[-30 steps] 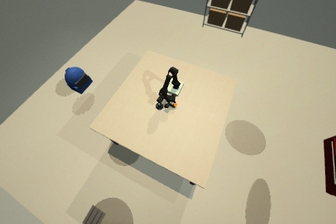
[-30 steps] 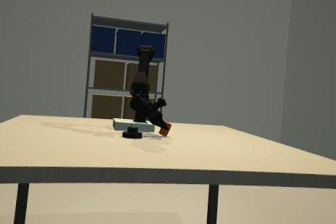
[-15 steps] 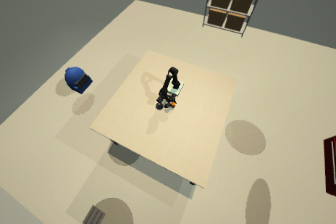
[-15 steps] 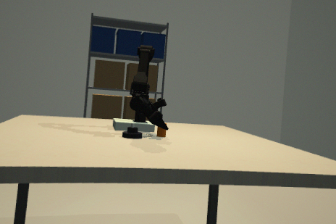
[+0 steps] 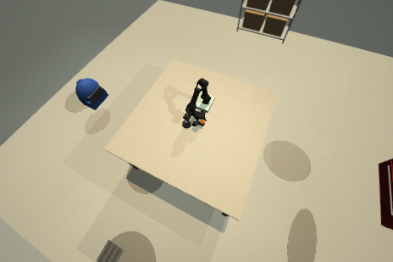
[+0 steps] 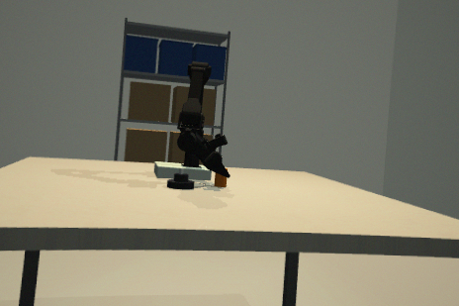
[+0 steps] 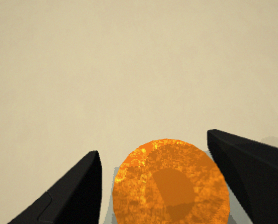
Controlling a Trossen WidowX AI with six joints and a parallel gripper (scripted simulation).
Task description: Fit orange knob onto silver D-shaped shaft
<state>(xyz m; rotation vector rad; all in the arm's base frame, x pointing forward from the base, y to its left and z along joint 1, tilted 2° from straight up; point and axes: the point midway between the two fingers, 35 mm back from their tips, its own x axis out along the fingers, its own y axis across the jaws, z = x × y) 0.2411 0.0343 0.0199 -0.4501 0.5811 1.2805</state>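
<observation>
Now: gripper tip 20 mm to the left of the orange knob, 10 mm below it and 10 mm past it. From my gripper tip the other things lie so: round pedestal: 170 mm to the right, 40 mm ahead, 10 mm below.
</observation>
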